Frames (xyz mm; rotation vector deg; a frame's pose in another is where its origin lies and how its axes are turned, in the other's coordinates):
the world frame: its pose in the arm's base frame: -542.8 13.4 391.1 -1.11 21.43 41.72
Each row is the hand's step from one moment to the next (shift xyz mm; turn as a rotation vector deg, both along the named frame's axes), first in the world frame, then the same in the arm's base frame.
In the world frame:
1: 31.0 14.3 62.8 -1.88 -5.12 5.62
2: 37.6 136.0 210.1 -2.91 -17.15 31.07
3: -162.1 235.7 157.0 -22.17 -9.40 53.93
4: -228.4 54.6 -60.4 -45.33 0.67 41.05
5: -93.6 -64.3 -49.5 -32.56 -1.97 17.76
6: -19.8 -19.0 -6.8 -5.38 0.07 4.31
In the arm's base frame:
1: 32.4 39.9 49.7 3.90 -4.23 5.32
2: 5.6 156.9 198.5 19.37 -10.19 28.09
3: -213.3 94.8 228.0 8.62 -13.49 56.85
4: -211.5 -115.5 27.4 -17.99 -22.79 53.83
5: -38.2 -115.9 -21.5 -15.15 -19.92 27.44
6: -3.3 -28.0 -1.7 -2.31 -2.79 5.86

